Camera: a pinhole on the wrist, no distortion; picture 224 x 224 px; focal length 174.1 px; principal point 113.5 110.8 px. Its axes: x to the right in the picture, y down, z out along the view. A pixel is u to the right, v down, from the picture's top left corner.
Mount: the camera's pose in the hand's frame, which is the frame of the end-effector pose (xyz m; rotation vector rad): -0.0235 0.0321 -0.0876 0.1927 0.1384 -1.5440
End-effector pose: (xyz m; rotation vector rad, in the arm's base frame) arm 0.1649 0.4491 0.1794 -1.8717 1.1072 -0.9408
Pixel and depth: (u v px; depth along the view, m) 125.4 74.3 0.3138
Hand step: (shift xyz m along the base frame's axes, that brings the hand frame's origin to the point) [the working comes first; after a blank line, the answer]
In the camera's frame: 0.0214 -0.0658 0.3138

0.1682 0.1585 -0.0670
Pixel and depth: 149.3 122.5 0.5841
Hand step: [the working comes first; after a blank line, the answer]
In the camera's frame: 0.1201 0.0393 0.5841

0.4710 0.1780 -0.0245
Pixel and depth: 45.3 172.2 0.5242
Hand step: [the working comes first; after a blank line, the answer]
In the camera's frame: -0.2053 0.1849 0.5242

0.4147 -0.0595 -0.2912
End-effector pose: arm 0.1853 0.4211 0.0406 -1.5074 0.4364 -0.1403
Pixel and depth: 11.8 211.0 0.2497
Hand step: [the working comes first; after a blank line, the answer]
In the camera's frame: -0.1459 0.1437 0.2497

0.1469 0.1495 -0.1424
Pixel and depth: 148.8 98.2 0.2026
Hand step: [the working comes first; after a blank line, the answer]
In the camera's frame: 0.0411 -0.0147 0.2026

0.0057 0.1062 0.0586
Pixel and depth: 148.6 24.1 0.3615
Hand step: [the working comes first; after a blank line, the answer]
In the camera's frame: 0.0729 -0.1800 0.3615

-0.0859 0.2945 0.1575
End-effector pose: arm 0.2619 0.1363 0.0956 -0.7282 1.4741 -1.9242
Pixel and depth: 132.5 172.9 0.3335
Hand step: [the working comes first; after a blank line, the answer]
In the camera's frame: 0.0364 0.1190 0.3335

0.1055 -0.1994 0.1296
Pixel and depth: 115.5 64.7 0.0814
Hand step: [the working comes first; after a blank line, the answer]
In the camera's frame: 0.0009 -0.0216 0.0814

0.0270 0.0383 -0.0185
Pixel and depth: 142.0 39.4 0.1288
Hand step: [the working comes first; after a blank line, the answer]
In the camera's frame: 0.0211 -0.0528 0.1288

0.0746 0.0421 0.0183
